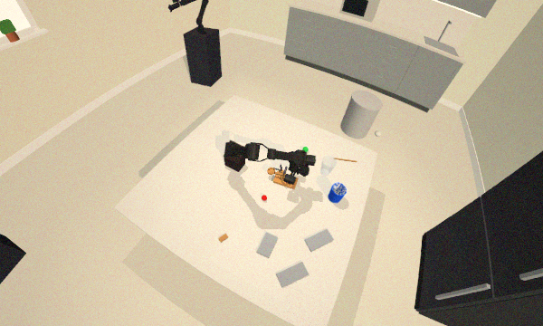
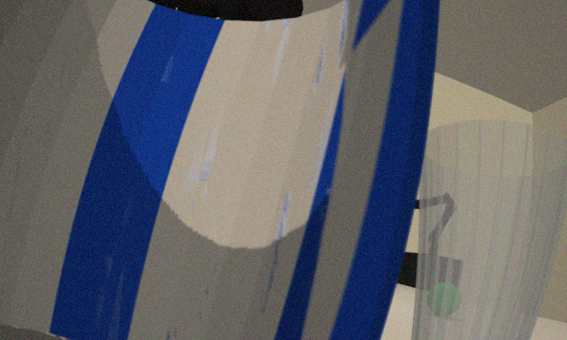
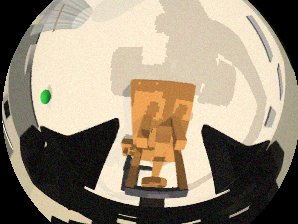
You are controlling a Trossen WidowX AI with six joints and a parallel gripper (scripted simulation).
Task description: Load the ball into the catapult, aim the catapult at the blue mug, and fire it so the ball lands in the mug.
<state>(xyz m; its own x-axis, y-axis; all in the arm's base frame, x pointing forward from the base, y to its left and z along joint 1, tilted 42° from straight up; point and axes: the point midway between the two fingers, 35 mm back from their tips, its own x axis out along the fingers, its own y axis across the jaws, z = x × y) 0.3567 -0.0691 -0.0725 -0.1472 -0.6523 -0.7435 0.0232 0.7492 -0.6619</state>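
The red ball is 110 mm behind my gripper tip, 170 mm to the right of it and 40 mm below it. The rest, counted from my gripper tip: clear glass (200 mm ahead, 160 mm to the left, 20 mm below); blue striped mug (290 mm ahead, 10 mm to the right, 20 mm below); wooden catapult (70 mm behind, 20 mm to the left).
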